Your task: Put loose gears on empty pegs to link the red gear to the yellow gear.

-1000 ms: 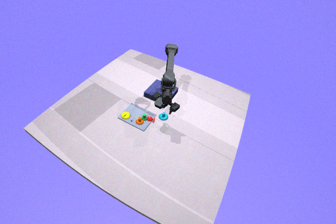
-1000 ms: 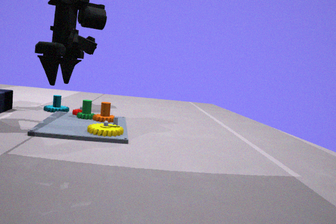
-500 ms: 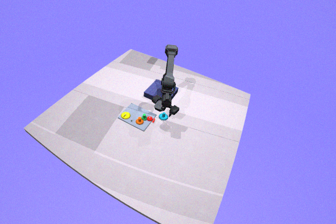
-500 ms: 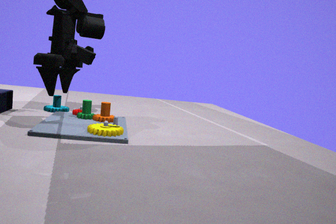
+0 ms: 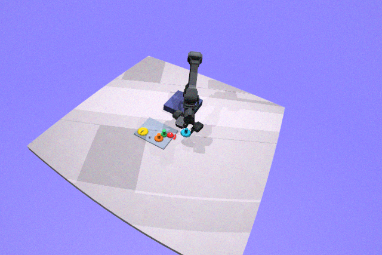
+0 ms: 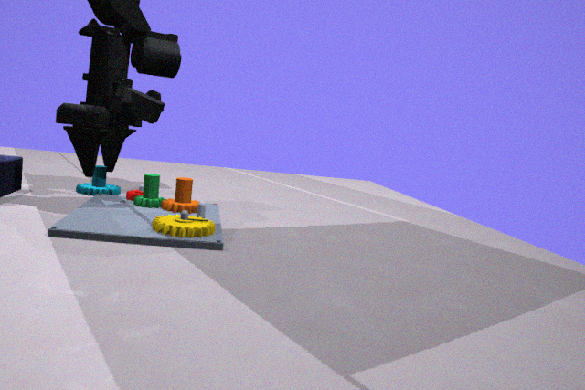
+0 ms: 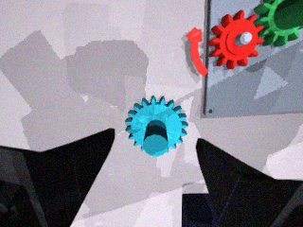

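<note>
My gripper tip is now 12 cm short of the orange gear and 13 cm to the left of it. From my gripper tip the other things lie so: red arrow: 6 cm ahead, 5 cm to the right, 2 cm below; then teal gear: 1 cm below; then red gear: 6 cm ahead, 8 cm to the right, 1 cm below.
</note>
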